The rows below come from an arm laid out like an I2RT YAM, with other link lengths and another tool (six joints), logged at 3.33 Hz.
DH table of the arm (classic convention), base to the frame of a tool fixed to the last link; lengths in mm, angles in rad. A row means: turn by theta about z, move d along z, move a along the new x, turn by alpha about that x. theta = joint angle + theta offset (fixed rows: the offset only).
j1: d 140.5  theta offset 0  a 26.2  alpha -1.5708
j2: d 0  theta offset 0  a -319.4  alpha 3.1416
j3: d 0  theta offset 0.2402  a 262.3  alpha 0
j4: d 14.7  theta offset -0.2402  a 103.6  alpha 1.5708
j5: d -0.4  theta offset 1.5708  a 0  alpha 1.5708
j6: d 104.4  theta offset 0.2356  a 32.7  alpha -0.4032
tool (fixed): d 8.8  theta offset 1.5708  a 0  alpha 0
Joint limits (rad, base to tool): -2.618..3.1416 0..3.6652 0..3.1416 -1.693..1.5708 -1.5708..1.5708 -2.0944..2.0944
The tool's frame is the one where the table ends.
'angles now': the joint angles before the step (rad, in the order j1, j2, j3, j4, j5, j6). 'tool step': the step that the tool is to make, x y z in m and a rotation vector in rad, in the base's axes. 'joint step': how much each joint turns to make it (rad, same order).
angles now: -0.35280 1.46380 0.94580 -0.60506 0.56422 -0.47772
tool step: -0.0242 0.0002 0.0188 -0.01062 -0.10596 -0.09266
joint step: -0.02436 -0.09826 -0.02155 -0.02078 0.00649 0.08715
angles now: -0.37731 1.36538 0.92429 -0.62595 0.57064 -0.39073
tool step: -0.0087 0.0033 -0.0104 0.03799 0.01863 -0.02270
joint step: -0.00477 0.00131 -0.01605 -0.03229 -0.01692 0.03427
